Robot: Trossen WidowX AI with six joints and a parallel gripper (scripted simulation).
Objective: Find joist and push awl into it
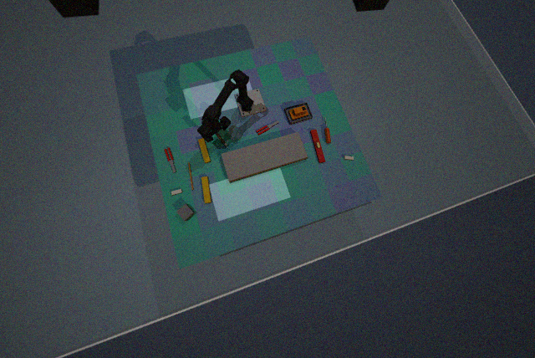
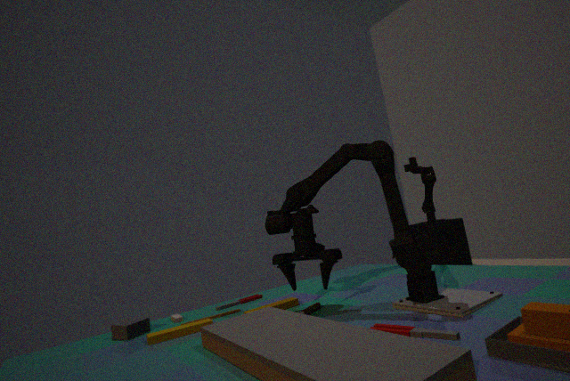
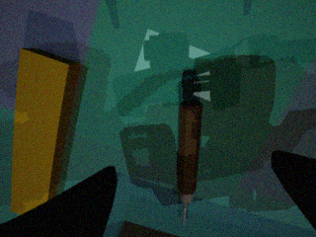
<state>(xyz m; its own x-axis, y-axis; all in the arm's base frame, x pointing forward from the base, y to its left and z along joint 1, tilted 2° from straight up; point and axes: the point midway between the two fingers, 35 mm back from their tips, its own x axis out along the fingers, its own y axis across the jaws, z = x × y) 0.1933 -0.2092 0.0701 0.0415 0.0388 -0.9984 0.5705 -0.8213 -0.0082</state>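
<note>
The brown-handled awl lies 50 mm below my gripper tip, 40 mm ahead of it and 30 mm to the left of it. The rest, counted from my gripper tip: pencil (220 mm ahead, 200 mm to the right, 50 mm below); then grey block (440 mm ahead, 250 mm to the right, 40 mm below); then grey tray (550 mm to the left, 100 mm behind, 40 mm below).
</note>
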